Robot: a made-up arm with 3 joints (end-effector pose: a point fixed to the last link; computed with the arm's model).
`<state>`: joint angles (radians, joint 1 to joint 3).
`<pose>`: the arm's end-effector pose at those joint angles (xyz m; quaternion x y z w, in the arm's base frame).
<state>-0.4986 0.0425 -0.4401</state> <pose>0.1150 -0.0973 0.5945 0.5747 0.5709 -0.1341 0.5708</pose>
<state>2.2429 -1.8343 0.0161</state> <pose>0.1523 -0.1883 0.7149 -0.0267 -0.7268 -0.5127 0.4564</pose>
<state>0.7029 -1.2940 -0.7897</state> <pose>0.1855 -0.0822 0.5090 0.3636 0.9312 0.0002 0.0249</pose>
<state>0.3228 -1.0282 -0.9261</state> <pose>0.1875 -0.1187 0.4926 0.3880 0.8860 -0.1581 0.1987</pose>
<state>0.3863 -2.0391 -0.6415</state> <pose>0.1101 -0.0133 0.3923 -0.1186 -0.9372 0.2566 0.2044</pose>
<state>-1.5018 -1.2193 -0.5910</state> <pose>0.1659 -0.2582 0.3792 0.2075 0.4259 -0.8374 0.2726</pose>
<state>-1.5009 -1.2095 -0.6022</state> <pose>0.1662 -0.2568 0.3802 0.2022 0.4281 -0.8364 0.2763</pose>
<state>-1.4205 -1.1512 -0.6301</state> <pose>0.1700 -0.2392 0.3822 0.2046 0.4658 -0.8090 0.2944</pose>
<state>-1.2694 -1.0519 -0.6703</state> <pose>0.1757 -0.2092 0.3904 0.2186 0.5281 -0.7533 0.3254</pose>
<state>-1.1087 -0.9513 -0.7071</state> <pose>0.1797 -0.1815 0.4054 0.2410 0.5837 -0.6886 0.3565</pose>
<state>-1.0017 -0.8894 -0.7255</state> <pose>0.1814 -0.1662 0.4180 0.2612 0.6148 -0.6432 0.3741</pose>
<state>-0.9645 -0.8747 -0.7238</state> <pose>0.1819 -0.1617 0.4217 0.2720 0.6247 -0.6277 0.3765</pose>
